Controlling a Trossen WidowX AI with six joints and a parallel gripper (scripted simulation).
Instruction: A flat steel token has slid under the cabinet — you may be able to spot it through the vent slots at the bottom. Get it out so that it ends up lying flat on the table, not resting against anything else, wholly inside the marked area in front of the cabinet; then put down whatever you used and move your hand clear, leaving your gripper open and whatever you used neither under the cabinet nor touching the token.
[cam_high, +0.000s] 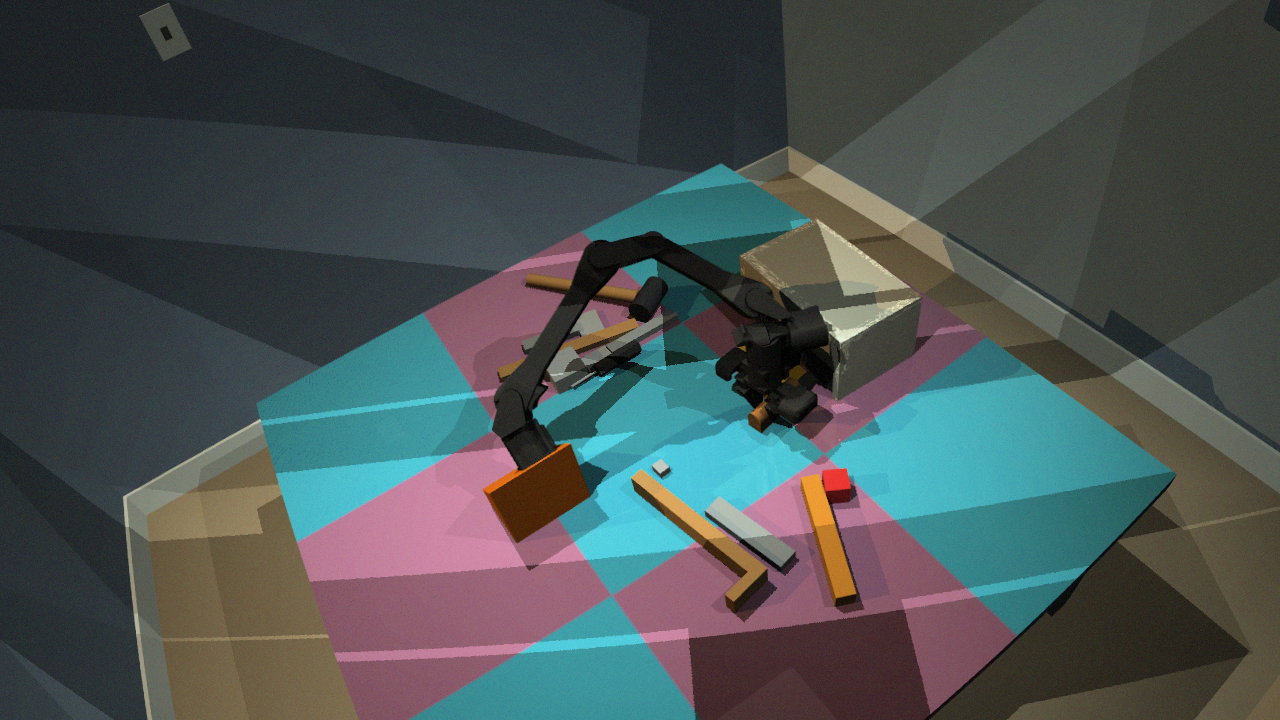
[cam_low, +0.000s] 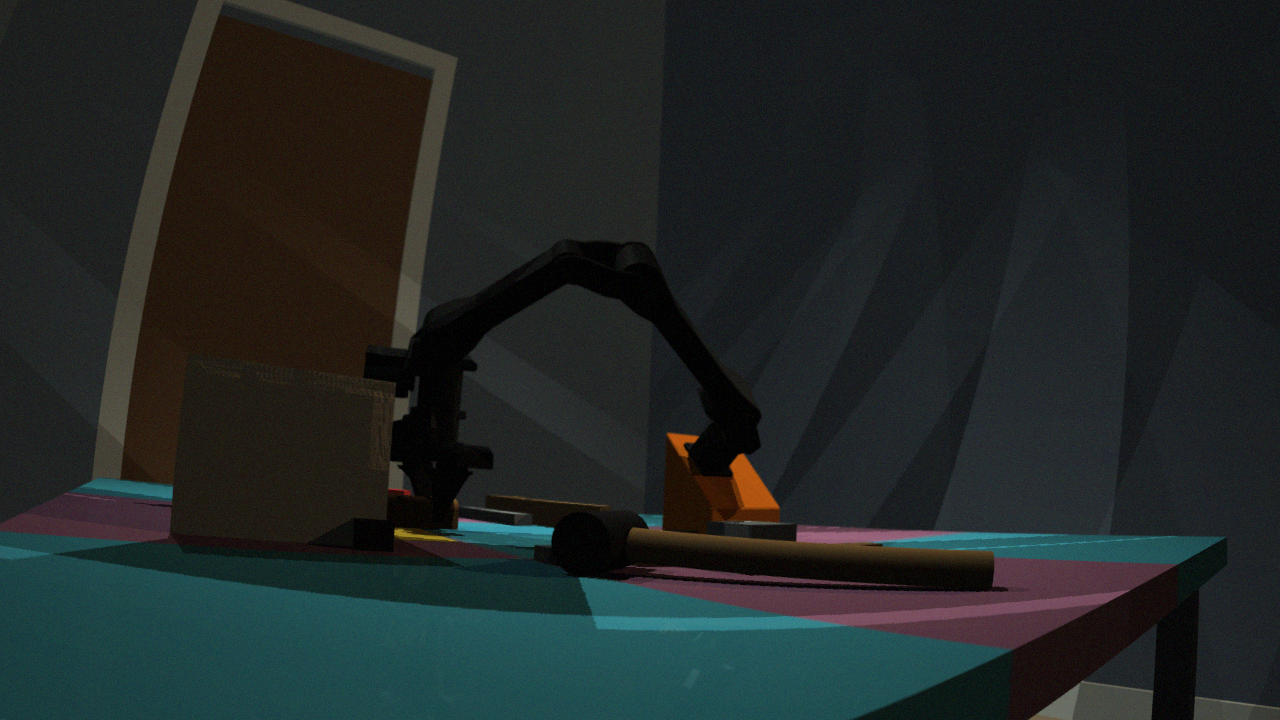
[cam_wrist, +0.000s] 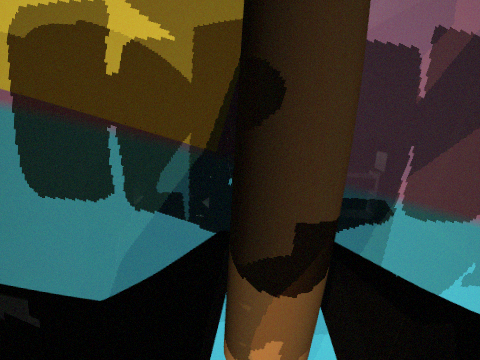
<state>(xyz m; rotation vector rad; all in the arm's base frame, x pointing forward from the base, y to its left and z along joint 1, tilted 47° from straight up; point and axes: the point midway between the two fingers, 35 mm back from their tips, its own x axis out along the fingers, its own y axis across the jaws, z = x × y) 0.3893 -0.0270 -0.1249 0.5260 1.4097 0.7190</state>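
Right now my gripper tip is 21 cm past the small grey cube and 3 cm to the right of it. From my gripper tip the other things lie so: grey bar: 18 cm behind, 16 cm to the right; flat grey piece: 19 cm ahead, 6 cm to the left; red cube: 2 cm behind, 20 cm to the right, 1 cm above.
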